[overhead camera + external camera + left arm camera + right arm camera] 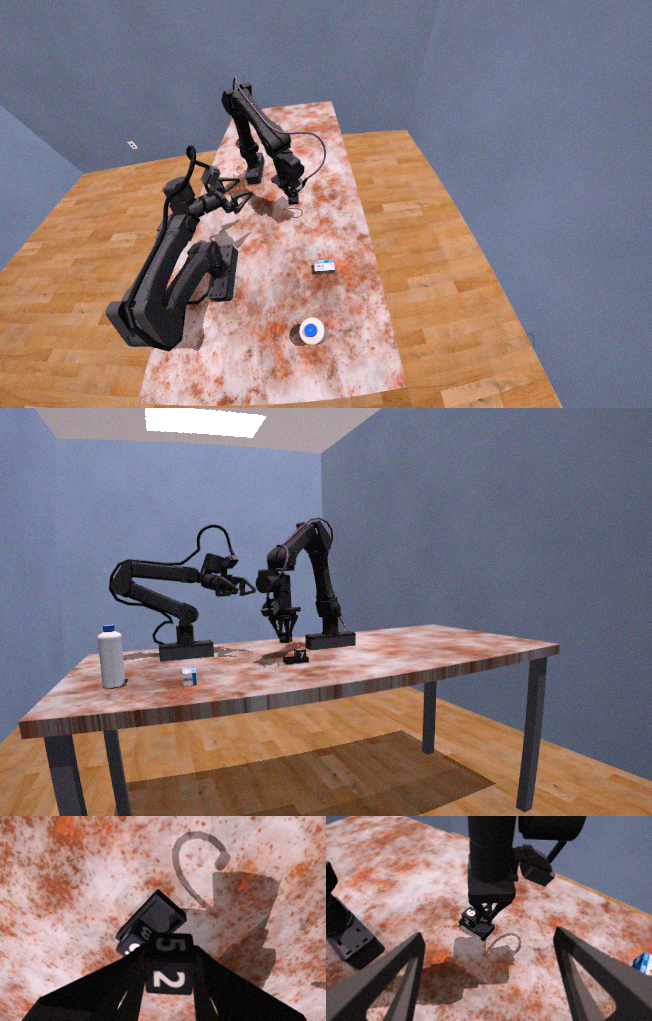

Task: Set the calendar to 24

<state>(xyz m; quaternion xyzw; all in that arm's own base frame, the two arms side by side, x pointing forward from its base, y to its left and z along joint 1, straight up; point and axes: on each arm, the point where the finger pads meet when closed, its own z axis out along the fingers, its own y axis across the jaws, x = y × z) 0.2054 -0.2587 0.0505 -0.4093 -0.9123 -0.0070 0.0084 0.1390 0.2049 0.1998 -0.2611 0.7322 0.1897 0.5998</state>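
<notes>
My left gripper is now 40 mm to the right of the black tray and 80 mm above it. Also, from my left hand: white box (140 mm ahead, 300 mm to the right, 70 mm below); white bottle (120 mm ahead, 520 mm to the right, 10 mm below).
</notes>
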